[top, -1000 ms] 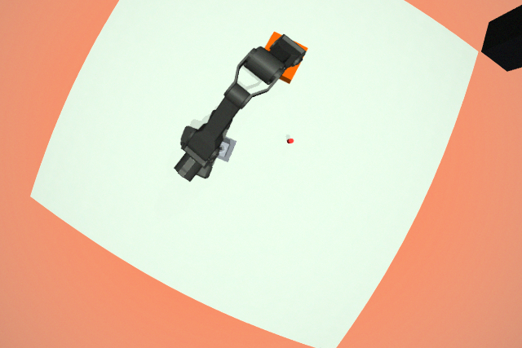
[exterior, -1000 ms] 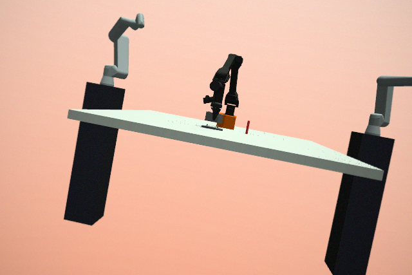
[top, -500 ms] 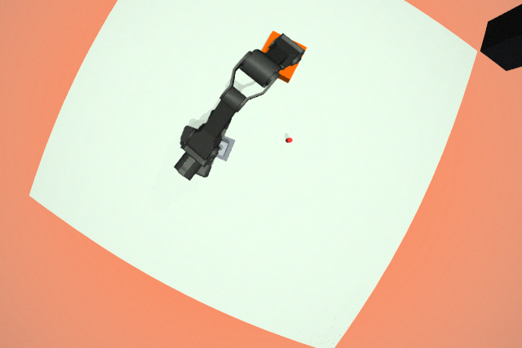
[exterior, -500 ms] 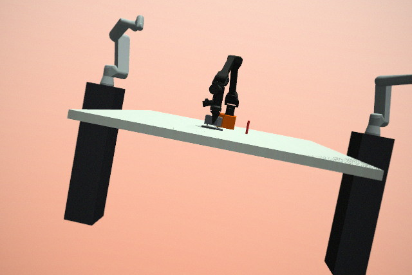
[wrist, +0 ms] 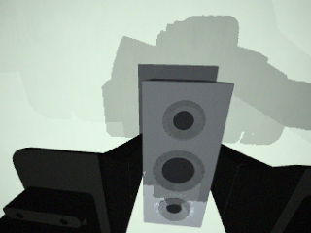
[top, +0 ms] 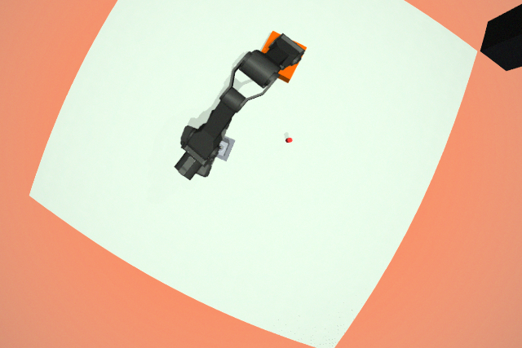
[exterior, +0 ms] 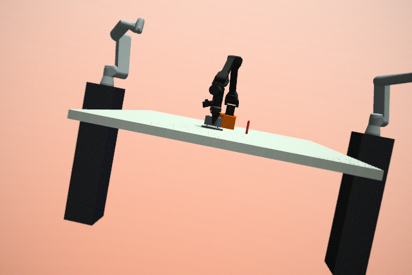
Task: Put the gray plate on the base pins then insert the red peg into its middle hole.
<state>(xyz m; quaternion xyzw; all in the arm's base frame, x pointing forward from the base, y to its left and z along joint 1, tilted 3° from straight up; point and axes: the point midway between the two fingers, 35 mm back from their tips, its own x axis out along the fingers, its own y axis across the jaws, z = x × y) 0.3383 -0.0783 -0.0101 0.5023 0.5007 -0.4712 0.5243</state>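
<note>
My gripper tip is now 3 cm below the gray plate. Also, from my gripper tip: red peg: 11 cm behind, 20 cm to the left, 1 cm above.
</note>
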